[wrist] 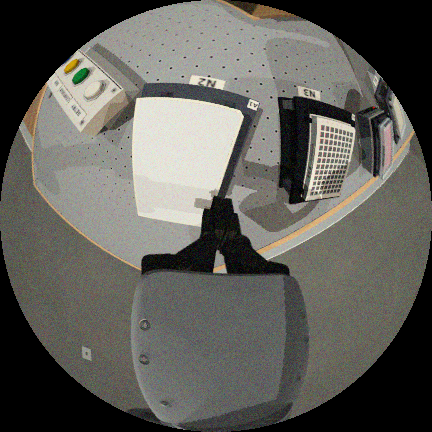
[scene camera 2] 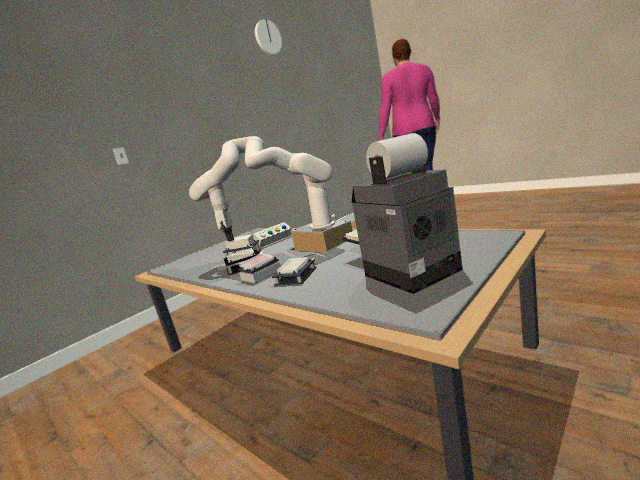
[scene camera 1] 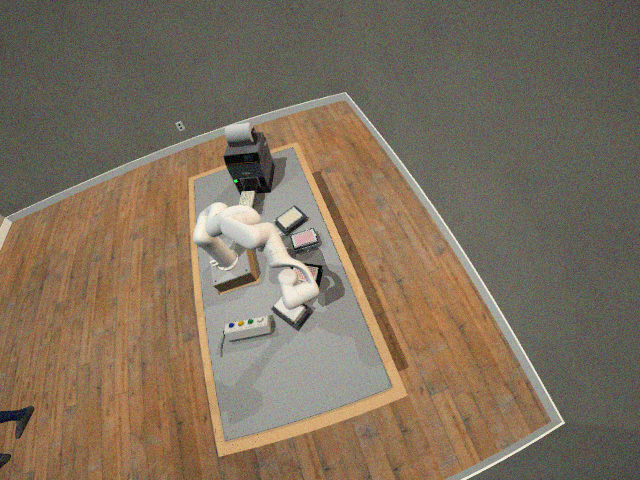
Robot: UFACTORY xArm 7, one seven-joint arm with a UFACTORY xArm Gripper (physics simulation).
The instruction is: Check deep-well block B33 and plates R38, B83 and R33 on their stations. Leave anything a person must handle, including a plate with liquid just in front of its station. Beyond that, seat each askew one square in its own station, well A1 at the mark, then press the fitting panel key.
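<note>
A white-topped block or plate [wrist: 182,150] [scene camera 2: 241,241] lies on station N2 [wrist: 190,93], with the A1 mark at the station's upper right corner in the wrist view. My gripper [wrist: 218,208] [scene camera 2: 229,238] is shut and empty, its tips at or above the white top's edge; contact cannot be told. A plate with a dark well grid [wrist: 332,157] [scene camera 1: 311,271] is on station N3 and looks offset to the right in the wrist view. A pink plate [scene camera 1: 305,239] [scene camera 2: 258,262] and a cream plate [scene camera 1: 290,218] [scene camera 2: 295,266] are on further stations. Plate names are not readable.
The key panel [scene camera 1: 249,330] [wrist: 102,112] has blue, yellow, green and white keys. A dark instrument [scene camera 1: 248,160] [scene camera 2: 408,232] carries a white roll. A pale plate [scene camera 1: 247,198] lies before it. A person [scene camera 2: 410,98] stands behind the table [scene camera 2: 289,316].
</note>
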